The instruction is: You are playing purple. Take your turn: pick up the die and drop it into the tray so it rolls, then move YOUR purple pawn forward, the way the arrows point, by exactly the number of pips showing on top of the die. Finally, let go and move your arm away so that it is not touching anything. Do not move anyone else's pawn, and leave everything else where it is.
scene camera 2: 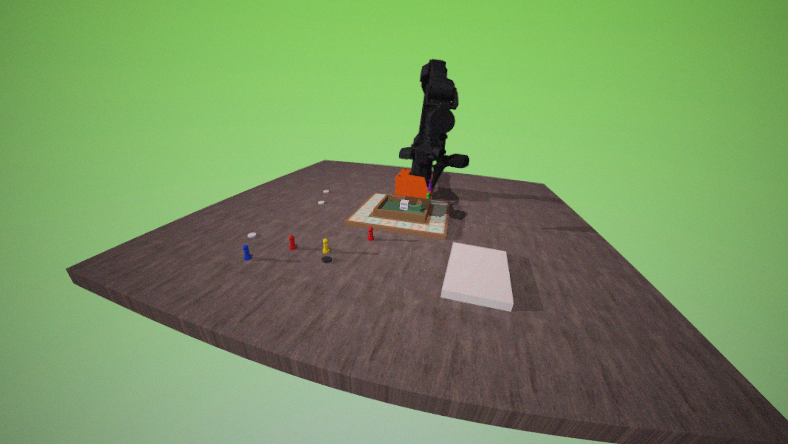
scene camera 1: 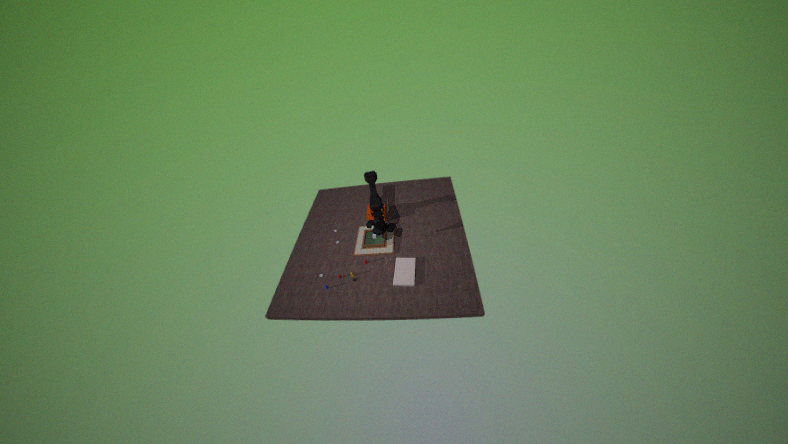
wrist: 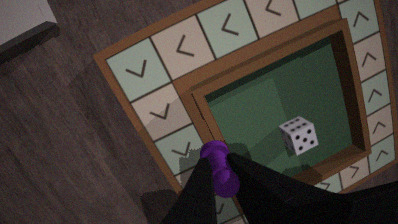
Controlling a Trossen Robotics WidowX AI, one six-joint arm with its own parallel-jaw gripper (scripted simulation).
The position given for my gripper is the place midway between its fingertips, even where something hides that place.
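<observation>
My gripper [scene camera 2: 430, 187] is visible to me in scene camera 2, and so is a white slab [scene camera 2: 478, 275]. In the wrist view I see the gripper again [wrist: 217, 163], and it holds a purple pawn [wrist: 226, 183]. A die [wrist: 298, 134] is in sight there too.
</observation>
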